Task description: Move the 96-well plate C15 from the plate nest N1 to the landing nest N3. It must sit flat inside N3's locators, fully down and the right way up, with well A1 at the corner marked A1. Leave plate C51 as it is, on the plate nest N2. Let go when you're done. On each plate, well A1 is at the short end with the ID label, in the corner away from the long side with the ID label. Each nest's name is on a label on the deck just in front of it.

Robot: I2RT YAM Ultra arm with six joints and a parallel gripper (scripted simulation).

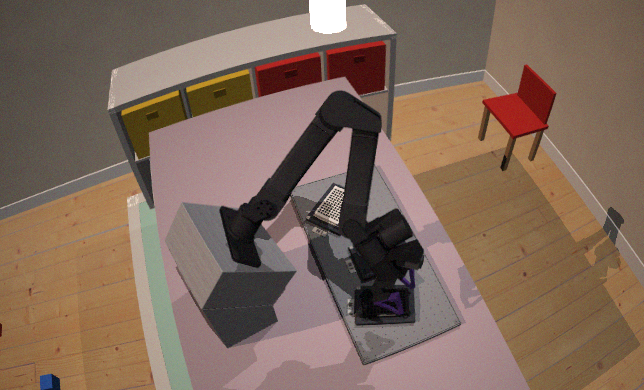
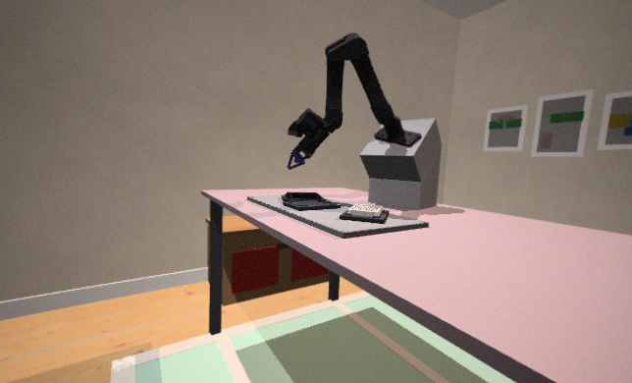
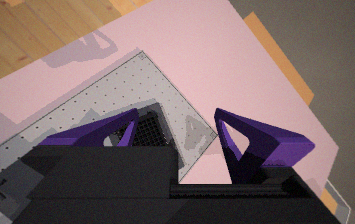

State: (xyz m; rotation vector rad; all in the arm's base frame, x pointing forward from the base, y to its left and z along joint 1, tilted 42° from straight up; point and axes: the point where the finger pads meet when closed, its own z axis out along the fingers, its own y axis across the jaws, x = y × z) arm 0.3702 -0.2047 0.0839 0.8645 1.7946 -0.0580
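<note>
Now: the white 96-well plate C15 42 cm to the left of my hand, 12 cm below it and 10 cm behind it. The rest, counted from my hand: deck label: 34 cm to the left, 17 cm behind, 14 cm below; then dark landing nest N3: 22 cm to the left, 14 cm below; then black plate C51: 12 cm below, 6 cm to the left, 3 cm behind.
</note>
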